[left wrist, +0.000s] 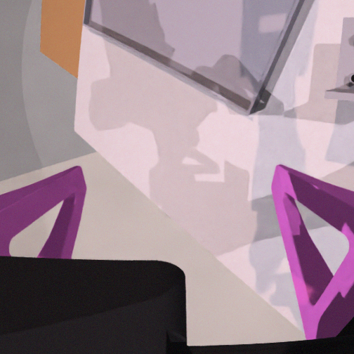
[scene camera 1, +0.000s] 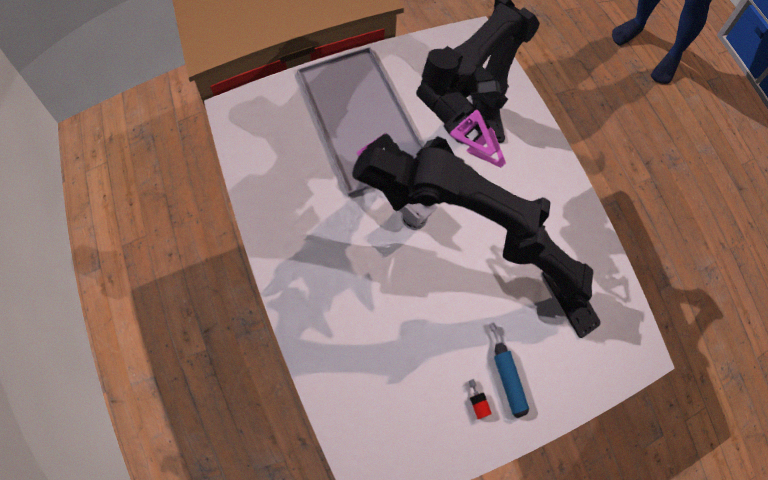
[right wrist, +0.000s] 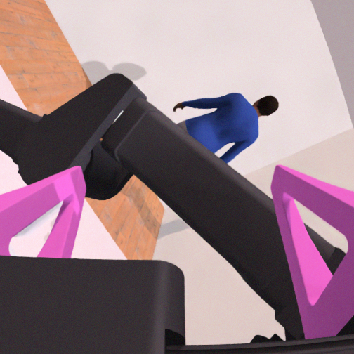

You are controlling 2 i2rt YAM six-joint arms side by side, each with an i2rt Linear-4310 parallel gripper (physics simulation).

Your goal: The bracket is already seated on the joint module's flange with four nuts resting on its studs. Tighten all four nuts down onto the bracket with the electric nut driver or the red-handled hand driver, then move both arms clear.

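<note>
The blue-handled electric driver and the red-handled hand driver lie side by side at the lower right of the table. A grey part, apparently the joint module, shows partly below the left arm. A grey bracket-like piece is cut by the right edge of the left wrist view; its nuts cannot be made out. My left gripper is open and empty, above the table edge, mostly hidden by its wrist in scene camera 1. My right gripper is open and empty, up and right of the grey part.
A grey tray lies at the upper left of the table. The left arm crosses the table's middle. A wooden cabinet stands beyond the table. A person in blue stands in the background.
</note>
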